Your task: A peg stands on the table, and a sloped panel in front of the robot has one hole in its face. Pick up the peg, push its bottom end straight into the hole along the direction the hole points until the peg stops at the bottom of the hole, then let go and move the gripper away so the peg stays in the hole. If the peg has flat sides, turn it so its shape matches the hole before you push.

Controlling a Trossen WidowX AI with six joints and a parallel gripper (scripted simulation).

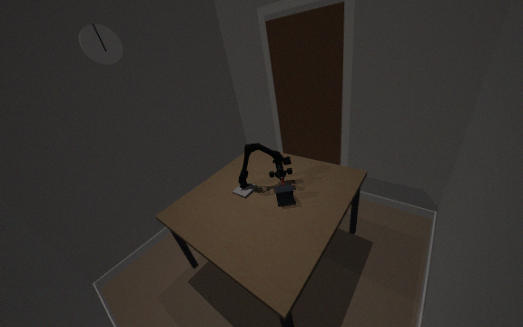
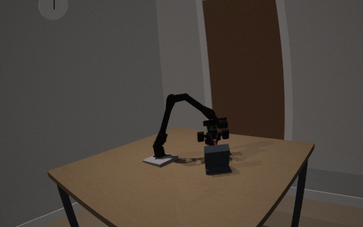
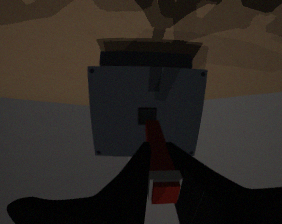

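The dark sloped panel block is 5 cm ahead of my gripper tip, 7 cm to the right of it and 4 cm below it. From my gripper tip the other things lie so: red peg (1 cm behind, 1 cm to the left, 1 cm above).
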